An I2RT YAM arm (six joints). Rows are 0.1 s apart.
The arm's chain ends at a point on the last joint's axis. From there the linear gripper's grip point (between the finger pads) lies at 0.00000 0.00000 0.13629 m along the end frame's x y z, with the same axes.
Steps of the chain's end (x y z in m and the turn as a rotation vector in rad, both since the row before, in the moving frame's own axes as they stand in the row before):
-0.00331, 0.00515, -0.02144, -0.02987, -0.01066, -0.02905
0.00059, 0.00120, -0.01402, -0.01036, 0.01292, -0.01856
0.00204, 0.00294, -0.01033, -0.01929, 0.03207, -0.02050
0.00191, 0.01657, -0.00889, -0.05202, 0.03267, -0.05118
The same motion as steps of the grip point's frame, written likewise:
-0.00470, 0.00924, -0.02151, -0.02987, -0.01066, -0.02905
0.00236, 0.00260, -0.01404, -0.01036, 0.01292, -0.01856
0.00644, 0.00552, -0.01043, -0.01929, 0.03207, -0.02050
0.00654, 0.02354, -0.00915, -0.05202, 0.03267, -0.05118

